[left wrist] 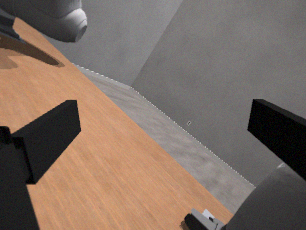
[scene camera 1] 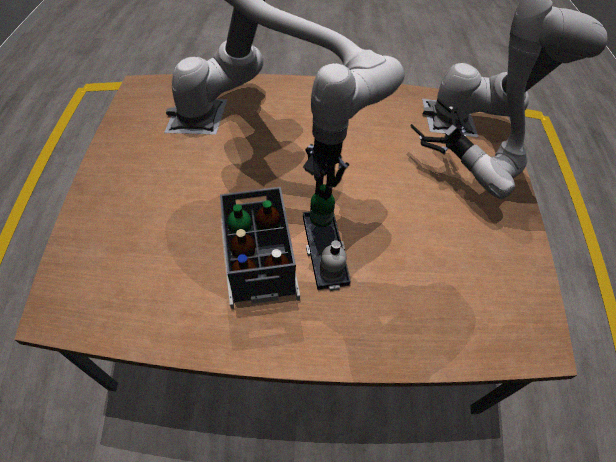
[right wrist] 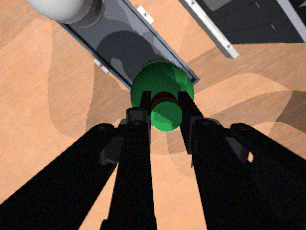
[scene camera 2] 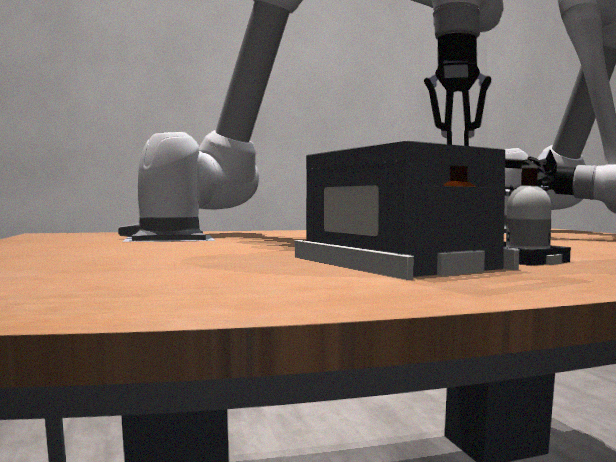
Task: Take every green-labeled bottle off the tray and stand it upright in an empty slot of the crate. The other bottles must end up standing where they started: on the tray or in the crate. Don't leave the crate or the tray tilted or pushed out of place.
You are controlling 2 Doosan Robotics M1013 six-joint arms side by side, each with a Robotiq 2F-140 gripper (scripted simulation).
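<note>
You've got the left gripper (scene camera 2: pixel 495 175), which is also there at (left wrist: pixel 164 115), and the right gripper (scene camera 1: pixel 323 194), which shows again at (right wrist: pixel 164 104). There's a crate (scene camera 2: pixel 390 197) too; scene camera 1 has the crate (scene camera 1: pixel 267 240), but in the left wrist view it's out of frame. And there's a tray (scene camera 1: pixel 318 238), while in the left wrist view the tray is out of frame as well.
</note>
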